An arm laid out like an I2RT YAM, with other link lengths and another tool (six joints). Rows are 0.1 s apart.
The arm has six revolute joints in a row. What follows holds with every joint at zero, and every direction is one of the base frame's.
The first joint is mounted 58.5 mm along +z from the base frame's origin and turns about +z.
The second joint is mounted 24.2 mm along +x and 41 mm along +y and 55.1 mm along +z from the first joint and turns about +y.
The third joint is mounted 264 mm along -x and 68.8 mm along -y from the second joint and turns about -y.
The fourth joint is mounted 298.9 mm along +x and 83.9 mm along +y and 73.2 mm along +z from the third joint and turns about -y.
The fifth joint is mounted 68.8 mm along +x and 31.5 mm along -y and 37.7 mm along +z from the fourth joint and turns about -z.
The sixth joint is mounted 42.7 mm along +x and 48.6 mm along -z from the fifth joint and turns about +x.
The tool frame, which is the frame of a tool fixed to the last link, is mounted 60 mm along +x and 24 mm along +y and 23 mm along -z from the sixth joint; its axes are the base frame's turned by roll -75.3, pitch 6.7 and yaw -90 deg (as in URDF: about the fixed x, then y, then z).
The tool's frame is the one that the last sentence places.
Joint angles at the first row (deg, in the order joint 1, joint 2, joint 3, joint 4, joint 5, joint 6):
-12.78 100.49 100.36 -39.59 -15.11 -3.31
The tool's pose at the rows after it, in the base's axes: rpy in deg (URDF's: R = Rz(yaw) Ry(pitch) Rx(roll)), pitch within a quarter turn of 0, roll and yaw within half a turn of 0; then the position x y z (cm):
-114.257 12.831 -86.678 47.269 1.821 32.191
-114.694 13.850 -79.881 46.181 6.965 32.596
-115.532 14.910 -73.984 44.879 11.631 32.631
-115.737 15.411 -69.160 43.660 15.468 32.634
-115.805 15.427 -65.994 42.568 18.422 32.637
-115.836 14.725 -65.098 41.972 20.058 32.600
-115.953 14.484 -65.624 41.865 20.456 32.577
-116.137 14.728 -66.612 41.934 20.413 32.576
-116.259 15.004 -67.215 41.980 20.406 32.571
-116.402 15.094 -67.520 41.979 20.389 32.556
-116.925 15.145 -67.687 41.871 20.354 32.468
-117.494 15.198 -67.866 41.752 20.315 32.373
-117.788 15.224 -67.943 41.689 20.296 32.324
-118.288 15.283 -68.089 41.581 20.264 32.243
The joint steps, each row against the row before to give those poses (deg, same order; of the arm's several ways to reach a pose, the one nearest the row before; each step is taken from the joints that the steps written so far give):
5.91 -1.03 0.00 -0.92 -0.86 0.11
5.98 -0.72 0.00 -1.29 -1.29 0.13
5.69 -0.20 -0.01 -1.07 -0.89 0.42
4.89 0.00 0.01 -0.18 -0.29 0.37
4.00 0.00 0.00 0.11 0.61 0.56
2.47 0.00 0.00 0.24 1.64 0.53
0.70 0.00 0.00 0.09 1.08 0.61
0.00 0.00 0.00 0.00 0.56 0.81
0.00 0.02 0.00 0.02 0.27 0.59
0.00 0.00 -0.01 -0.09 0.15 0.24
0.00 0.00 0.01 -0.50 0.02 0.02
0.00 0.00 0.00 -0.54 0.02 0.02
0.00 0.01 0.00 -0.29 0.00 0.00
0.00 -0.01 0.00 -0.48 0.00 0.03

